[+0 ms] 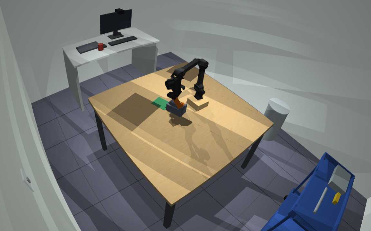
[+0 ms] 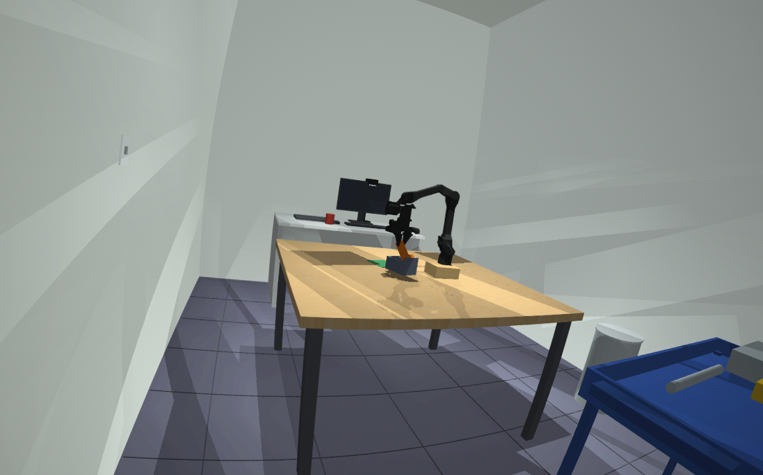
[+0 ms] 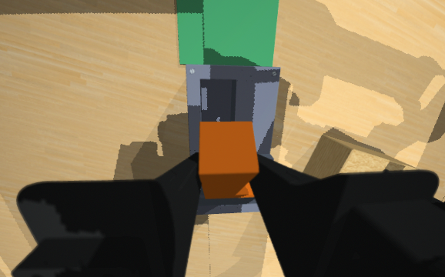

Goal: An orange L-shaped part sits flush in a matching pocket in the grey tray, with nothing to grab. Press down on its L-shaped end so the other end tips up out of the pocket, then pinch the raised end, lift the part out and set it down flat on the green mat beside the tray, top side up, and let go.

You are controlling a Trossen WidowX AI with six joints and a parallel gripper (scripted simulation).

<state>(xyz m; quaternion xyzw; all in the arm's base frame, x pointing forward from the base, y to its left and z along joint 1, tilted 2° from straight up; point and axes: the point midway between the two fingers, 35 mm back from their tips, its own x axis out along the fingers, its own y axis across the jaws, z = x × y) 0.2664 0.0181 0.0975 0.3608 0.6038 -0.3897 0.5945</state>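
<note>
The green mat lies 14 cm to the right of my gripper tip, 14 cm below it and 5 cm ahead of it. The rest, counted from my gripper tip: orange L-shaped part (3 cm below, 3 cm behind, 2 cm to the left).
</note>
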